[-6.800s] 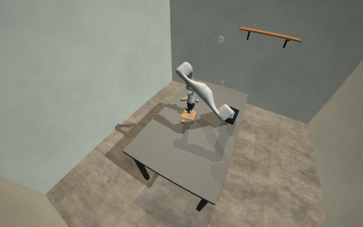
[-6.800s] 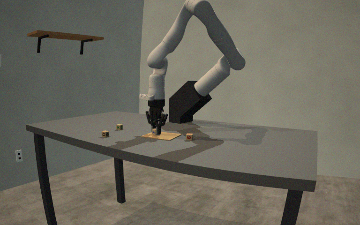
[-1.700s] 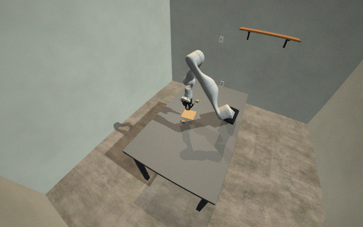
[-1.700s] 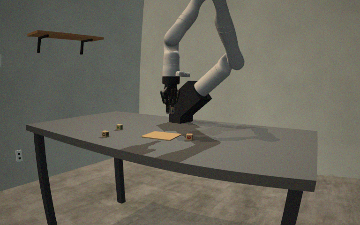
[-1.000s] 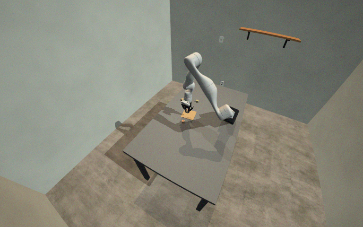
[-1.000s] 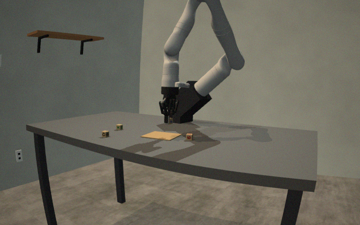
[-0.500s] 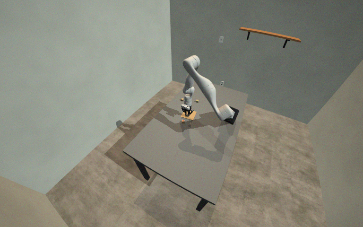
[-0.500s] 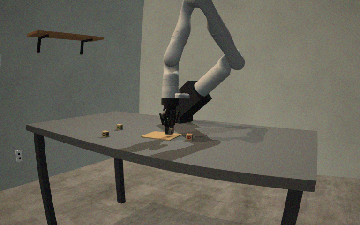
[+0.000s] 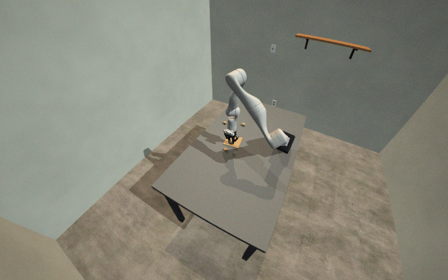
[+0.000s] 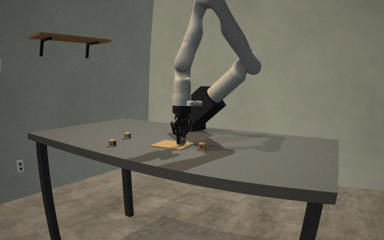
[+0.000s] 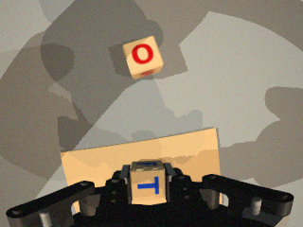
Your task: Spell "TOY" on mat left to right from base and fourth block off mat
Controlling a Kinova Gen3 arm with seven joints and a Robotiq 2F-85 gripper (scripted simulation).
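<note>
The tan mat is 40 mm to the right of my hand and 30 mm below it. Also, from my hand: block 10 mm behind, 100 mm to the left, 10 mm below.
</note>
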